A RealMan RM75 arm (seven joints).
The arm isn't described. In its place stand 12 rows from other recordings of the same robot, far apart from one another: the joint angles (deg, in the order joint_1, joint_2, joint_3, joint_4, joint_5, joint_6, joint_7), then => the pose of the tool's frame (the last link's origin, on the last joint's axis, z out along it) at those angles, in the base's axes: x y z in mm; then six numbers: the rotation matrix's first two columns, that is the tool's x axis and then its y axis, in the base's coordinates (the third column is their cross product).
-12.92 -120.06 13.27 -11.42 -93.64 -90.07 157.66 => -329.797 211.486 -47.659 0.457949 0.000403 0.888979 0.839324 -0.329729 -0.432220
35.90 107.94 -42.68 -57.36 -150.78 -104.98 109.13 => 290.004 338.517 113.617 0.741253 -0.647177 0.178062 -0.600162 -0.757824 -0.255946
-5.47 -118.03 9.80 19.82 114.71 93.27 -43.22 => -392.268 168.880 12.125 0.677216 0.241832 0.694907 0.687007 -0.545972 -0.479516
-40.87 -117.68 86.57 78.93 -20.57 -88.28 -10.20 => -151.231 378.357 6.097 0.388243 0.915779 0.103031 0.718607 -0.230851 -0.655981
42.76 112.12 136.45 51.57 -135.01 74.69 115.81 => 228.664 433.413 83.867 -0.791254 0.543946 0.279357 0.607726 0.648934 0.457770
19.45 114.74 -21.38 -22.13 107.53 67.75 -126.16 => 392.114 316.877 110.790 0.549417 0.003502 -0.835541 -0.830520 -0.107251 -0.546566
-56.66 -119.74 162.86 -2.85 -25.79 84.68 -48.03 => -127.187 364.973 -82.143 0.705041 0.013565 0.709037 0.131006 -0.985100 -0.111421
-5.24 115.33 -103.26 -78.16 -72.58 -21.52 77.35 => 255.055 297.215 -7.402 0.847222 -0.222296 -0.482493 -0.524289 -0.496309 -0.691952
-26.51 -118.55 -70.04 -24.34 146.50 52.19 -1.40 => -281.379 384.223 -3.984 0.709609 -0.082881 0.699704 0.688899 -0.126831 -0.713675
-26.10 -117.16 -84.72 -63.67 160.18 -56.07 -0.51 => -272.943 362.857 -34.254 0.471145 0.870737 0.140853 0.664508 -0.245377 -0.705847
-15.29 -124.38 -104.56 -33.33 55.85 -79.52 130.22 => -233.379 291.201 -43.731 0.558593 -0.004112 0.829432 0.489199 -0.805911 -0.333454
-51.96 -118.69 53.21 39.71 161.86 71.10 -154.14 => -230.568 419.574 -12.867 0.408666 0.911919 0.037349 0.790418 -0.333163 -0.514045
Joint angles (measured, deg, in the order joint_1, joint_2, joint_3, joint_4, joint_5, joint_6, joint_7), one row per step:
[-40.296 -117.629 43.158 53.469 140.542 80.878 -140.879]
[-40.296 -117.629 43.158 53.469 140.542 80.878 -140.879]
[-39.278 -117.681 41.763 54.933 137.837 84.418 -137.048]
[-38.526 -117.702 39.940 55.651 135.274 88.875 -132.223]
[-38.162 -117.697 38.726 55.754 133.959 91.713 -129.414]
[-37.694 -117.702 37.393 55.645 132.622 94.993 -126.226]
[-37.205 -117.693 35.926 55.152 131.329 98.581 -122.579]
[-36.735 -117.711 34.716 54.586 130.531 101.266 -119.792]
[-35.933 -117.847 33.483 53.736 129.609 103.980 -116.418]
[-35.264 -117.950 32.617 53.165 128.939 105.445 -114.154]
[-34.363 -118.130 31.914 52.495 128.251 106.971 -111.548]
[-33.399 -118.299 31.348 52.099 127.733 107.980 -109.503]
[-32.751 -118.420 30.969 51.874 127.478 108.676 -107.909]
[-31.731 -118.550 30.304 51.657 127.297 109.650 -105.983]
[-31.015 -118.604 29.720 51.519 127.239 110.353 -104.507]
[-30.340 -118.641 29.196 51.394 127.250 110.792 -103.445]
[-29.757 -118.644 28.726 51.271 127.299 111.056 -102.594]
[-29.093 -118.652 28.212 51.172 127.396 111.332 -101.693]
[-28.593 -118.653 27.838 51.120 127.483 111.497 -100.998]
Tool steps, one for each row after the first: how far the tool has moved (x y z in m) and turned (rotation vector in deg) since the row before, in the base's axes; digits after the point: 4 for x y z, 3 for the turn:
[0.0000 0.0000 0.0000 0.000 0.000 0.000]
[0.0032 -0.0075 0.0049 -0.980 -2.277 -3.602]
[0.0034 -0.0096 0.0035 -1.784 -2.527 -4.523]
[0.0015 -0.0064 0.0016 -1.219 -1.626 -2.611]
[0.0009 -0.0081 0.0012 -1.484 -1.886 -2.918]
[0.0004 -0.0093 0.0007 -1.650 -2.165 -3.277]
[-0.0009 -0.0078 0.0002 -1.170 -1.747 -2.299]
[-0.0024 -0.0097 -0.0009 -1.068 -2.107 -2.504]
[-0.0024 -0.0061 -0.0003 -0.219 -1.444 -1.474]
[-0.0032 -0.0076 -0.0013 -0.273 -1.500 -1.639]
[-0.0038 -0.0065 -0.0007 0.114 -1.083 -1.016]
[-0.0026 -0.0045 -0.0004 0.157 -0.615 -0.885]
[-0.0046 -0.0067 0.0001 0.261 -0.755 -0.774]
[-0.0035 -0.0047 0.0005 0.326 -0.482 -0.596]
[-0.0036 -0.0040 0.0005 0.339 -0.339 -0.165]
[-0.0034 -0.0033 0.0005 0.366 -0.215 -0.007]
[-0.0038 -0.0037 0.0006 0.402 -0.178 0.049]
[-0.0029 -0.0027 0.0005 0.345 -0.073 0.029]

